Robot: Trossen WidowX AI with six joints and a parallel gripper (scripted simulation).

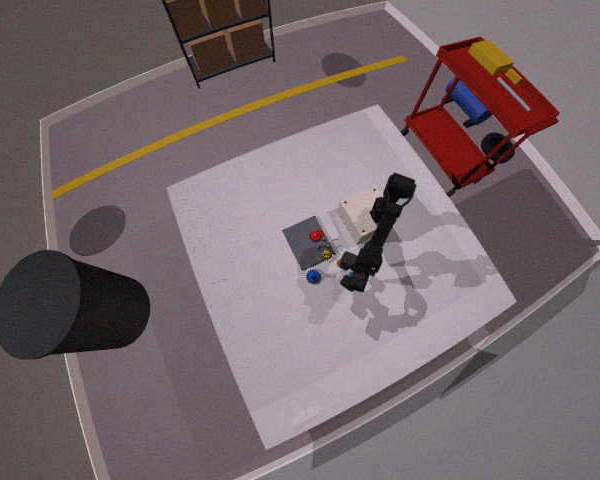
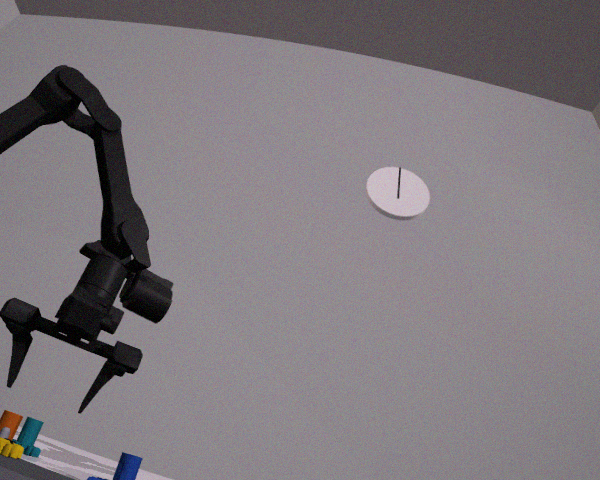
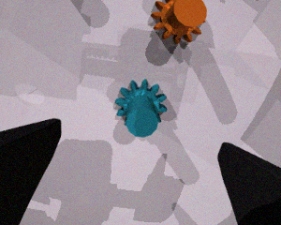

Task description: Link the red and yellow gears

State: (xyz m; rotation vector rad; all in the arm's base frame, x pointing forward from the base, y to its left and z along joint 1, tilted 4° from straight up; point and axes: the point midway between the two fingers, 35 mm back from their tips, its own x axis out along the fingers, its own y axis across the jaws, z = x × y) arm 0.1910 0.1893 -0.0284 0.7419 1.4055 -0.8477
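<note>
Right now the teal gear is 50 mm below my gripper tip. Round my gripper tip: yellow gear: 70 mm ahead, 130 mm to the right, 50 mm below; blue gear: 160 mm ahead, 60 mm to the right, 50 mm below; orange gear: 20 mm ahead, 70 mm to the right, 50 mm below.
</note>
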